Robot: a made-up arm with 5 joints.
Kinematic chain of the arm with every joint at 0, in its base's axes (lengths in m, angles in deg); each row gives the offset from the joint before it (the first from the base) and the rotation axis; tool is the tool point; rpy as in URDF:
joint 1: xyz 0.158 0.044 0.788 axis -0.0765 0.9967 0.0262
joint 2: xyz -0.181 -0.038 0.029 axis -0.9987 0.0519 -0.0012
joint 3: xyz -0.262 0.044 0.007 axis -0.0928 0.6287 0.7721
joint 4: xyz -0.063 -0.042 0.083 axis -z
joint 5: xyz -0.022 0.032 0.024 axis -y
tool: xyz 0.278 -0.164 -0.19 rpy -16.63 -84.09 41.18
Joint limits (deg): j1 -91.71..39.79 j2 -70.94..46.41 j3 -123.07..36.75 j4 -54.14..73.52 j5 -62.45..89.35
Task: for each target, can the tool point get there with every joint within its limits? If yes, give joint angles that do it. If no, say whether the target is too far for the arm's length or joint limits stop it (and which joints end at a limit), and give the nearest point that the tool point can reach.
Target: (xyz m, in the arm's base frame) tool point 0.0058 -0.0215 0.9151
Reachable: yes | joints -4.74 32.39 17.38 3.50 36.67
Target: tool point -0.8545 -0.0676 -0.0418
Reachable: no: too far | nearest point -0.5547 -0.0185 0.2053 | short by 0.392 m
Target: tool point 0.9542 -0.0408 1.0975
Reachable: no: joint limits stop it (at a limit: joint 1, joint 3, joint 5) | nearest point 0.2739 -0.0019 1.1560 | short by 0.684 m
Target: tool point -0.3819 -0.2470 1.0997
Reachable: yes | joints -4.05 -3.06 -17.81 31.13 77.58
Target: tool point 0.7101 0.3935 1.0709
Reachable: no: joint limits stop it (at a limit: joint 1, joint 2, joint 3, joint 5) | nearest point 0.2413 0.2081 1.1177 | short by 0.506 m
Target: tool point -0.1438 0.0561 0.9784
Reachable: yes | joints -25.85 -2.54 8.61 -33.27 66.56
